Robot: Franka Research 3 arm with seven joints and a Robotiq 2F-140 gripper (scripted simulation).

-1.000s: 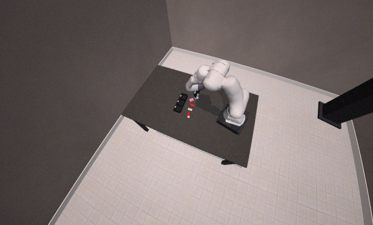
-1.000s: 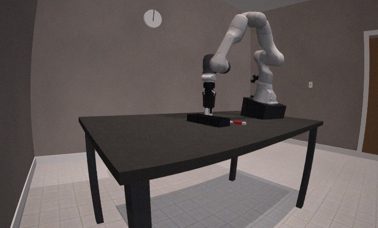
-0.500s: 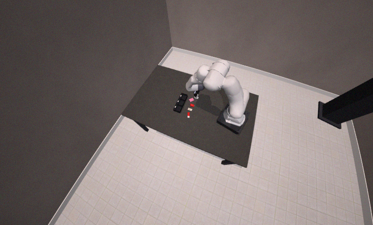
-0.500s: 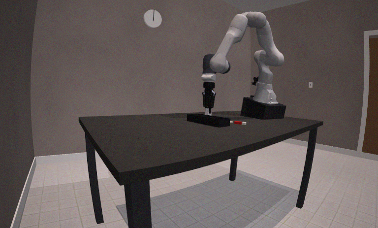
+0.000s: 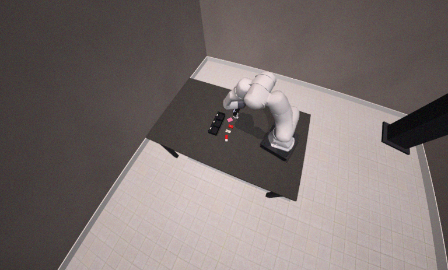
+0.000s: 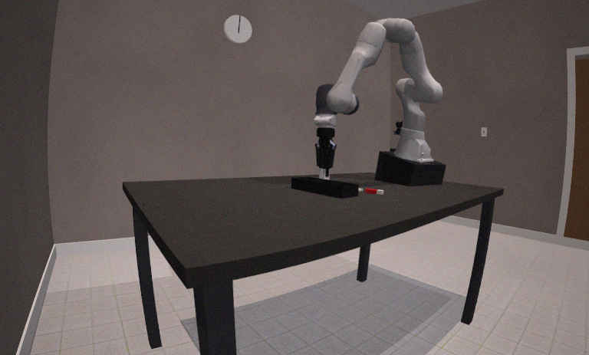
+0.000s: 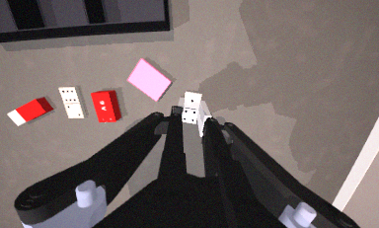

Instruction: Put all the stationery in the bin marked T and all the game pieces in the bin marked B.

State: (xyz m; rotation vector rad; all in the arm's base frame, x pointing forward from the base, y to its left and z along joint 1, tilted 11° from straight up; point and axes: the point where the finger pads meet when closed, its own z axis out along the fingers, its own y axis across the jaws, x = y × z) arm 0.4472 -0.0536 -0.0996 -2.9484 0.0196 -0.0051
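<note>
Now: hand 120 mm short of the black bin row, 180 mm to the right of it and 20 mm above it. The rest, counted from my hand: red-and-white eraser (50 mm behind, 270 mm to the left, 30 mm below); then pink block (30 mm ahead, 70 mm to the left, 30 mm below).
</note>
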